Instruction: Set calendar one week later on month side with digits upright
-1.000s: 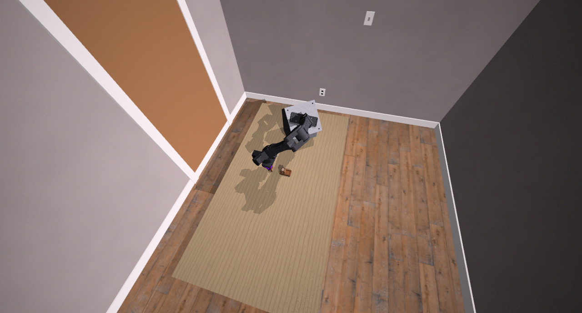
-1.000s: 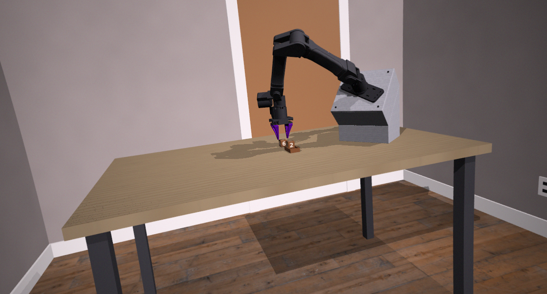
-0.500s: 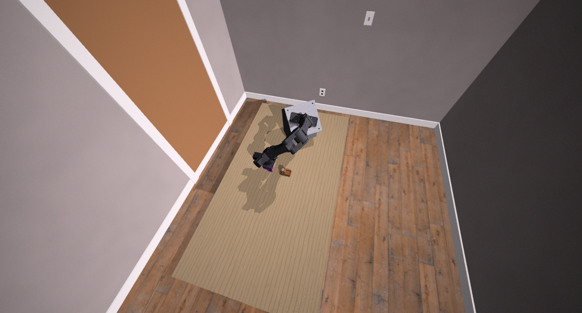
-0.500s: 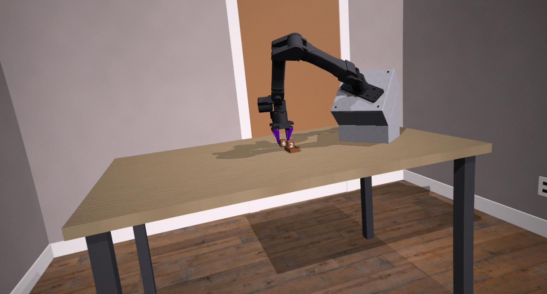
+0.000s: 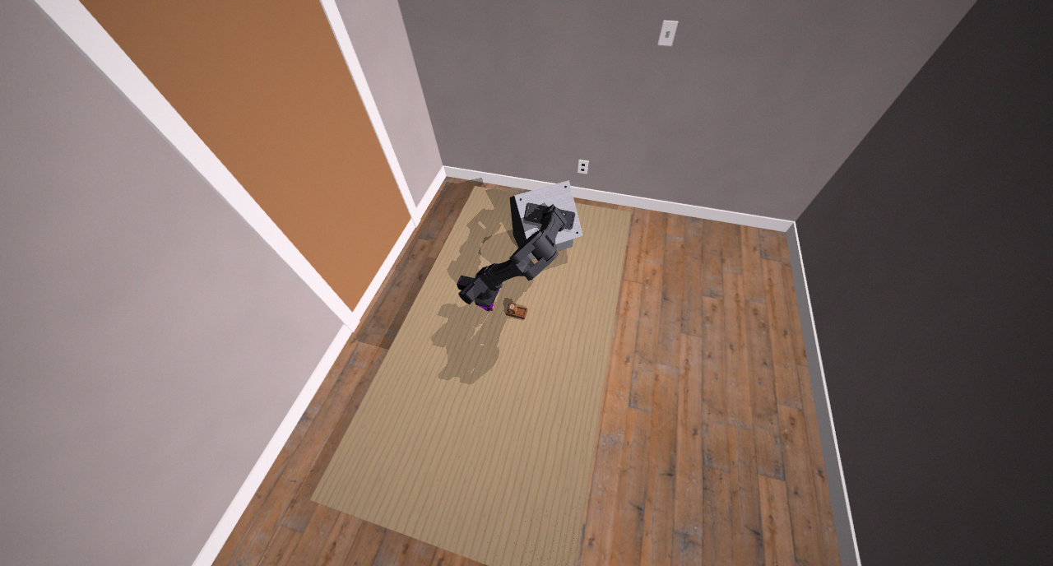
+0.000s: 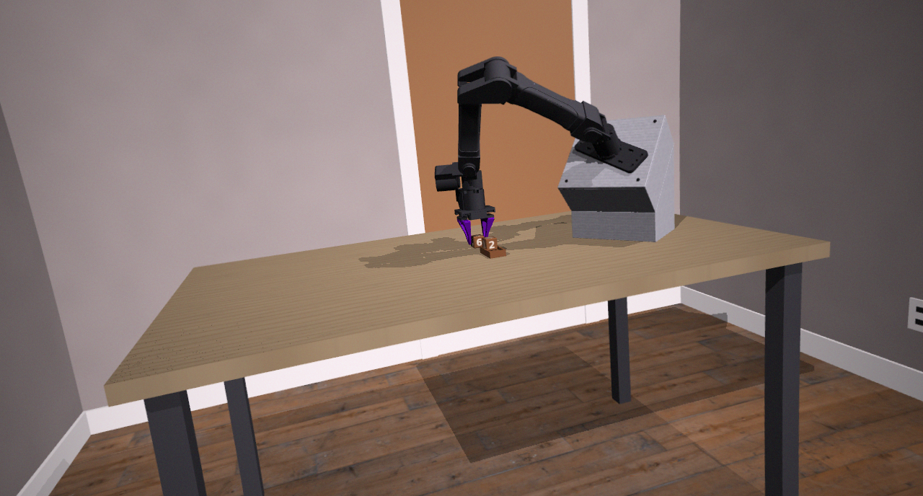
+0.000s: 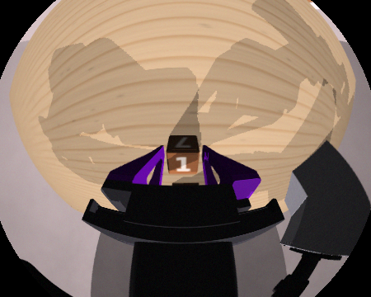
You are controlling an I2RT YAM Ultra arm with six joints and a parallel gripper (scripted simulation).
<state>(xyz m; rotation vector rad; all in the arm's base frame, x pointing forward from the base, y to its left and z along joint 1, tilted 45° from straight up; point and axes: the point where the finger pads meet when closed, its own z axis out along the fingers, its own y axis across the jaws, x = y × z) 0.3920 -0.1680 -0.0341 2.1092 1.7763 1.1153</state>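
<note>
Now: hand 11 cm to the right of the brown tray and 1 cm above it.
</note>
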